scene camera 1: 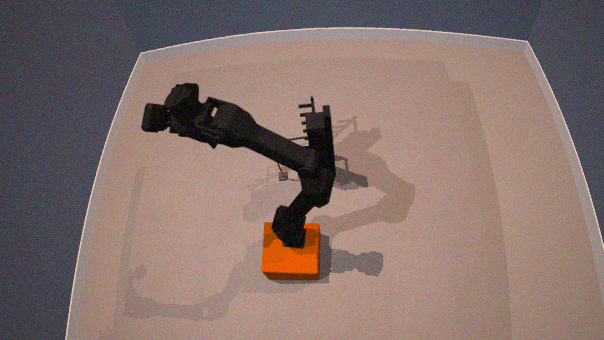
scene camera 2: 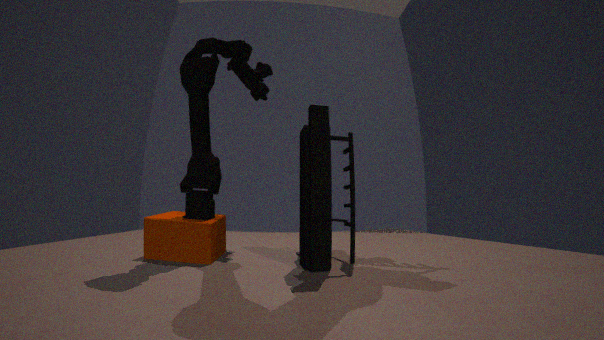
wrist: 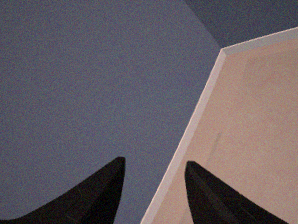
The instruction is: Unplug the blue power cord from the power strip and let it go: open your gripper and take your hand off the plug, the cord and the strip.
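The gripper (scene camera 1: 160,115), (scene camera 2: 264,97), (wrist: 155,166) can be seen, and so can a black upright block (scene camera 2: 319,131).
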